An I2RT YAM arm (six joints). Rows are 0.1 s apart.
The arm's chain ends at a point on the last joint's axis. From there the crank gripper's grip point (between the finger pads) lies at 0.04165 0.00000 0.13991 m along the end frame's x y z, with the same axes.
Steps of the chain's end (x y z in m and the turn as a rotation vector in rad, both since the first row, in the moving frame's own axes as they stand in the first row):
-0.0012 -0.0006 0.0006 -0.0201 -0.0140 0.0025
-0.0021 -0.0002 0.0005 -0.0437 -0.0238 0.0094
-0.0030 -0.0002 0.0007 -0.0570 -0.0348 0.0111
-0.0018 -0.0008 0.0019 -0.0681 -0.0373 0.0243
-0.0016 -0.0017 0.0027 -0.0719 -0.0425 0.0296
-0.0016 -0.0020 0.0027 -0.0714 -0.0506 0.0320
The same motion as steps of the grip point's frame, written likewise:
-0.0032 0.0023 0.0011 -0.0201 -0.0140 0.0025
-0.0055 0.0063 0.0013 -0.0437 -0.0238 0.0094
-0.0079 0.0082 0.0018 -0.0570 -0.0348 0.0111
-0.0072 0.0097 0.0030 -0.0681 -0.0373 0.0243
-0.0077 0.0096 0.0039 -0.0719 -0.0425 0.0296
-0.0089 0.0093 0.0042 -0.0714 -0.0506 0.0320

